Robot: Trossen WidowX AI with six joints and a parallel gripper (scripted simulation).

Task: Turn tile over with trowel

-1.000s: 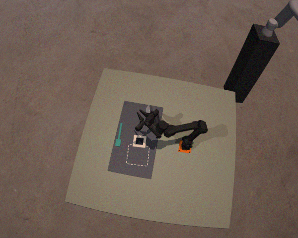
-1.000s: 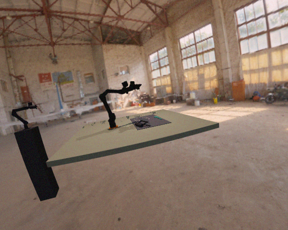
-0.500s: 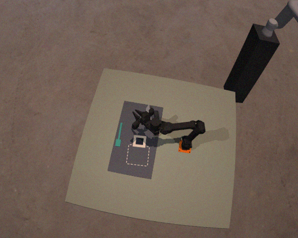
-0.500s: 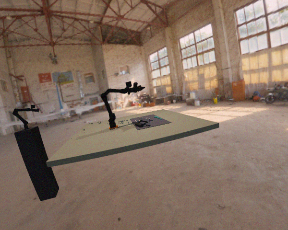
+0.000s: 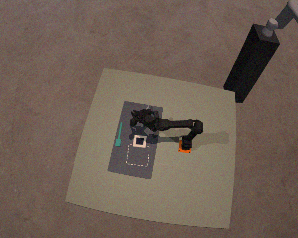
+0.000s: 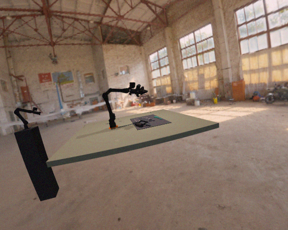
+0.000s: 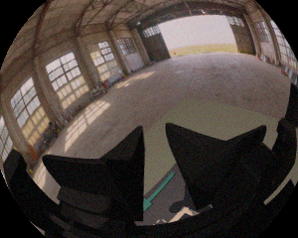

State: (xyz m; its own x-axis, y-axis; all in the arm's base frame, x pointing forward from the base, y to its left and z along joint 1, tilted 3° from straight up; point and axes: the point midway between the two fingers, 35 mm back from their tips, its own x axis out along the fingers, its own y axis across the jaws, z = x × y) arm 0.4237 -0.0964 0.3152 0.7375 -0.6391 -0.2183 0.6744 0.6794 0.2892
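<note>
Right now the dark grey mat is 40 mm behind my gripper tip, 60 mm to the left of it and 350 mm below it. From my gripper tip the other things lie so: tile 60 mm behind, 90 mm to the left, 330 mm below; teal trowel 100 mm ahead, 60 mm to the left, 330 mm below.
</note>
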